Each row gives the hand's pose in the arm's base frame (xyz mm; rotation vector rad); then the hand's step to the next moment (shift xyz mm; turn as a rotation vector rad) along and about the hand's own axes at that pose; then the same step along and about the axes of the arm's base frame.
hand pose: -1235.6 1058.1 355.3 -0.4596 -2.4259 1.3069
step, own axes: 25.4 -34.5 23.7 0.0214 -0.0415 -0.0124
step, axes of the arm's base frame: -37.2 -24.3 20.6 -0.0184 -0.0033 0.0446
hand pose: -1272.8 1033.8 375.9 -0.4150 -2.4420 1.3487
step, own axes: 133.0 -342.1 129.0 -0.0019 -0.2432 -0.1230
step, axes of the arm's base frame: -206.8 -220.2 245.1 0.0285 -0.0318 0.2692
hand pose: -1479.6 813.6 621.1 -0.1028 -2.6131 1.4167
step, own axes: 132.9 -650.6 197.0 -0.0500 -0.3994 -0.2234
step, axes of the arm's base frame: -153.6 -499.9 454.1 0.0968 -0.0411 0.4482
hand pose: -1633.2 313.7 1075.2 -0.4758 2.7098 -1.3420
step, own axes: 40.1 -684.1 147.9 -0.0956 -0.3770 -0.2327
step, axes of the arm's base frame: 156.5 -513.8 450.6 0.1327 -0.0071 0.4333
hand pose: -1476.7 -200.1 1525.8 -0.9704 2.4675 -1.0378
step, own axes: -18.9 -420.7 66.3 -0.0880 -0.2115 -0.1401
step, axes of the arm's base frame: 245.3 -237.2 255.6 0.0948 0.0245 0.2500
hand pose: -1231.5 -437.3 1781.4 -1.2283 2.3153 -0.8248
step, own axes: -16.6 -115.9 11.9 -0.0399 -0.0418 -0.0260
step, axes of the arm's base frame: 86.5 -41.1 68.4 0.0319 0.0232 0.0496
